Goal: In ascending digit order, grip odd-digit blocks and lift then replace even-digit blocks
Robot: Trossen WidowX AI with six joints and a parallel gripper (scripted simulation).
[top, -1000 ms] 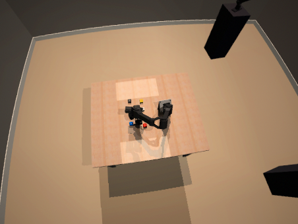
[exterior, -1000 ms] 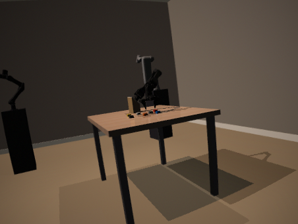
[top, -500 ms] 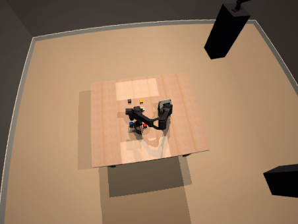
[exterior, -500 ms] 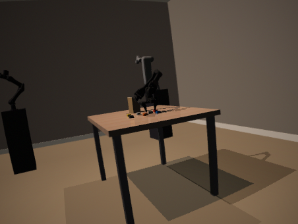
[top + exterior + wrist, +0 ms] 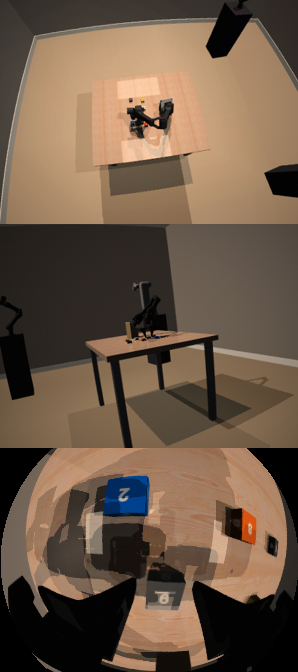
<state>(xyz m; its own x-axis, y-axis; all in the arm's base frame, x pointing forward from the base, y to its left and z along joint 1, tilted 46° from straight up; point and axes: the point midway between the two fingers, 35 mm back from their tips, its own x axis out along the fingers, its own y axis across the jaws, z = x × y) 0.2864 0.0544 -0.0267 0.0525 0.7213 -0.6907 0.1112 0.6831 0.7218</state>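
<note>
The grey block is 10 mm behind my gripper tip. From my gripper tip the other things lie so: orange block 60 mm ahead, 90 mm to the right; then red block 40 mm behind, 80 mm to the left; then blue block 80 mm ahead, 30 mm to the left.
</note>
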